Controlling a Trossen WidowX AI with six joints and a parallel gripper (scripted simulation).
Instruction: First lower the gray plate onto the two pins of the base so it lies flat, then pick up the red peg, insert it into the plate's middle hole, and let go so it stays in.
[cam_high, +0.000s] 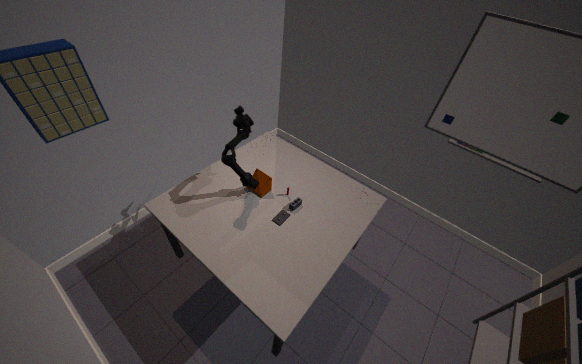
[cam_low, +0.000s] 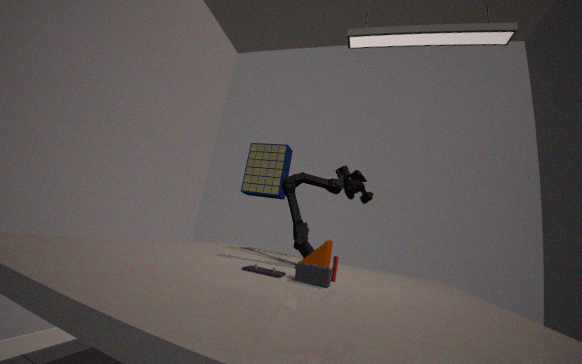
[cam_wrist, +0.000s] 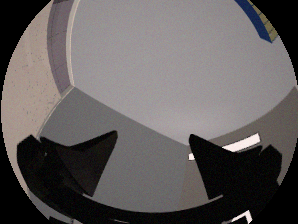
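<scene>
The dark block is 68 cm ahead of my gripper tip, 14 cm to the right of it and 42 cm below it. From my gripper tip the other things lie so: red peg: 57 cm ahead, 9 cm to the right, 41 cm below.
</scene>
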